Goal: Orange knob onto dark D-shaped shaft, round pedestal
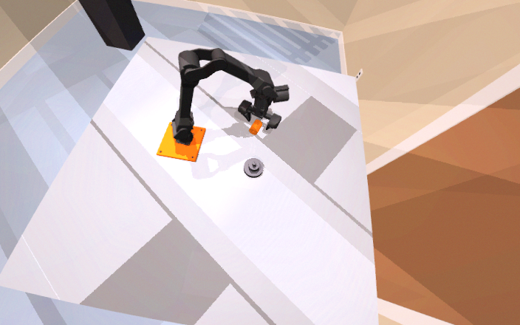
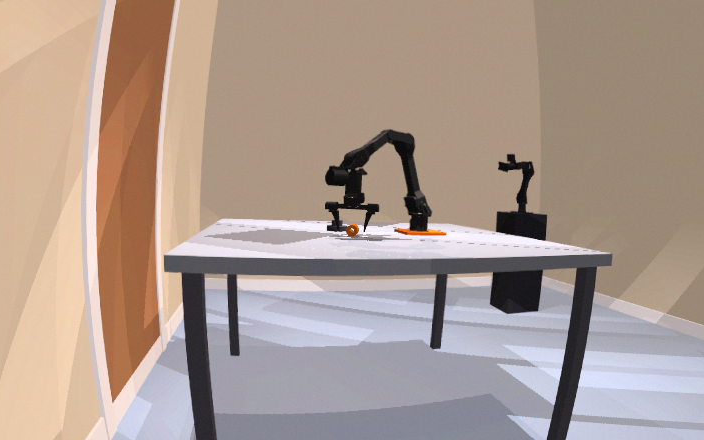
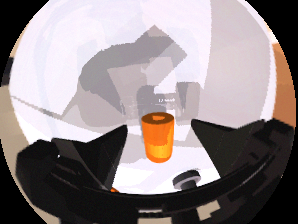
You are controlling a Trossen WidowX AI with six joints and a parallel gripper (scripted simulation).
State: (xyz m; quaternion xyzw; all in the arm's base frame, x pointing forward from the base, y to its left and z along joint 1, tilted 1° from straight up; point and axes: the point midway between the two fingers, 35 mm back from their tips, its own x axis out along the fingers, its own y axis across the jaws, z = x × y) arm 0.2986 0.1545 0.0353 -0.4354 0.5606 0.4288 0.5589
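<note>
The orange knob lies 2 cm to the right of my gripper tip and 1 cm behind it. Also, from my gripper tip: round pedestal: 22 cm to the right, 3 cm ahead, 1 cm above.
</note>
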